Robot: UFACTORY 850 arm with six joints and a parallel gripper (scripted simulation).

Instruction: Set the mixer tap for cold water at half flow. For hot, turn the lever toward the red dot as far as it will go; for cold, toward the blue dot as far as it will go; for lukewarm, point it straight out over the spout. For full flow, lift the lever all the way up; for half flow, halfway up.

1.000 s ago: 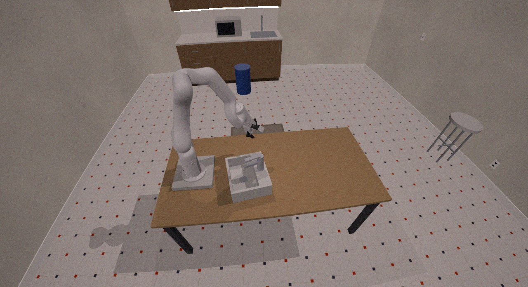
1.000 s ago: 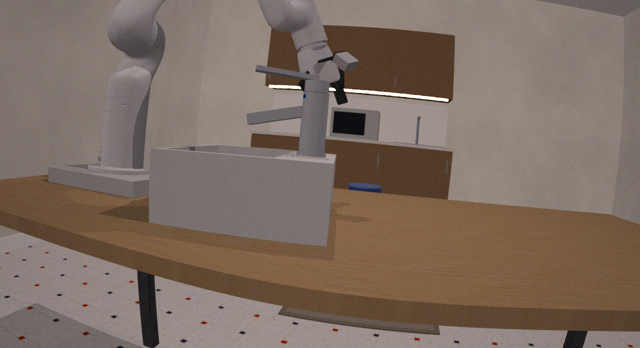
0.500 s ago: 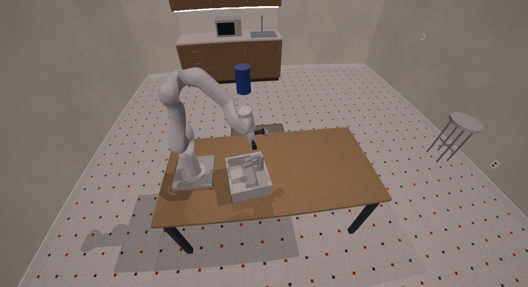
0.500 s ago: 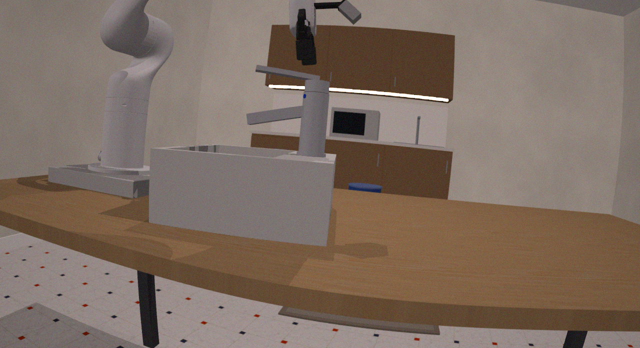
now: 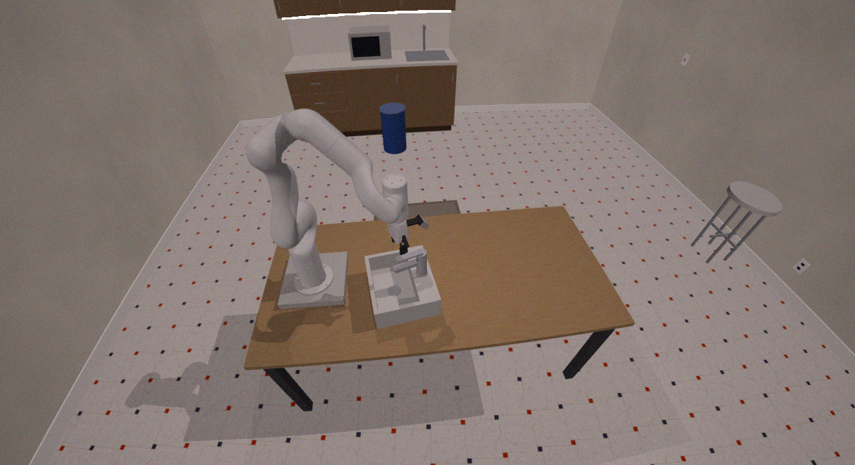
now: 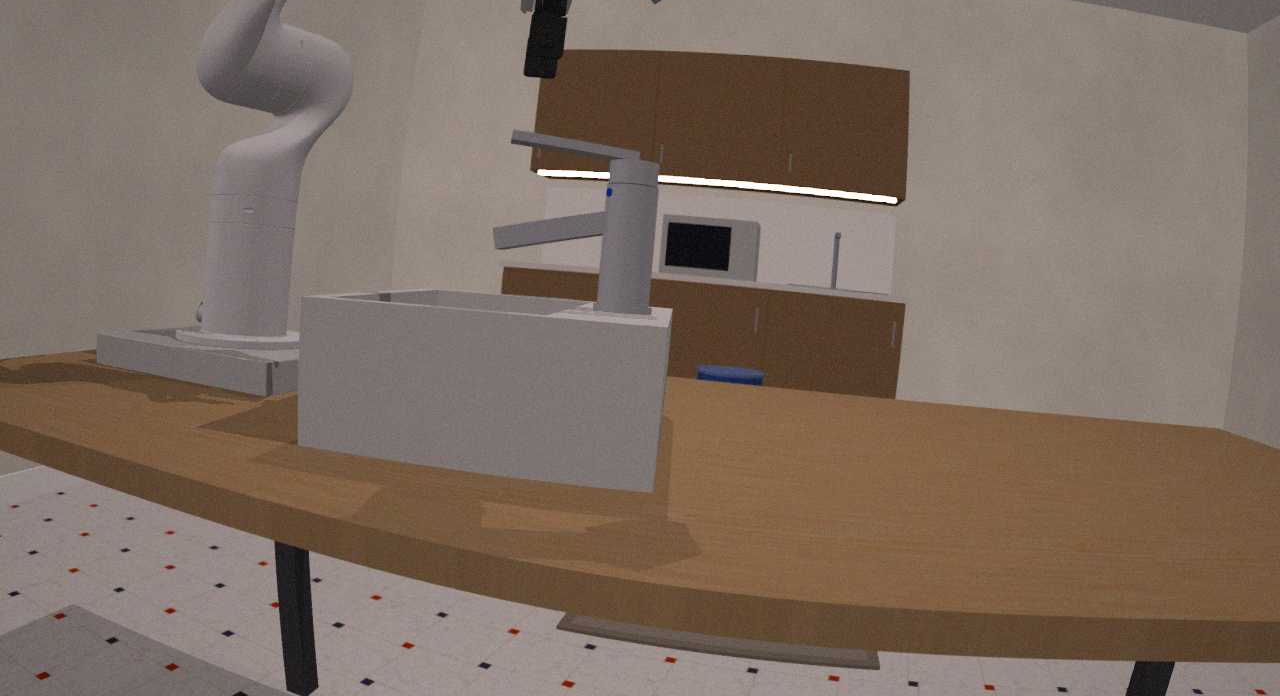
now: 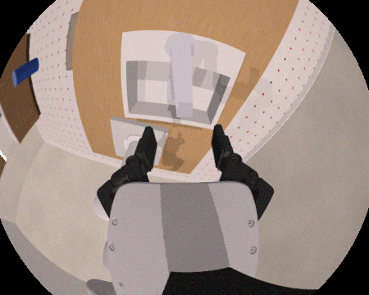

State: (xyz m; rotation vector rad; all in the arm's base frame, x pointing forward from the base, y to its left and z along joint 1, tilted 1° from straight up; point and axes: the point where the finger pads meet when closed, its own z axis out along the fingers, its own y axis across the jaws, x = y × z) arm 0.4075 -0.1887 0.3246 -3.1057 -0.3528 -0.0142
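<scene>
My gripper is now 4 cm short of the flat lever, 1 cm to the right of it and 9 cm above it. From my hand the other things lie so: white sink basin: 2 cm behind, 2 cm to the left, 32 cm below.
</scene>
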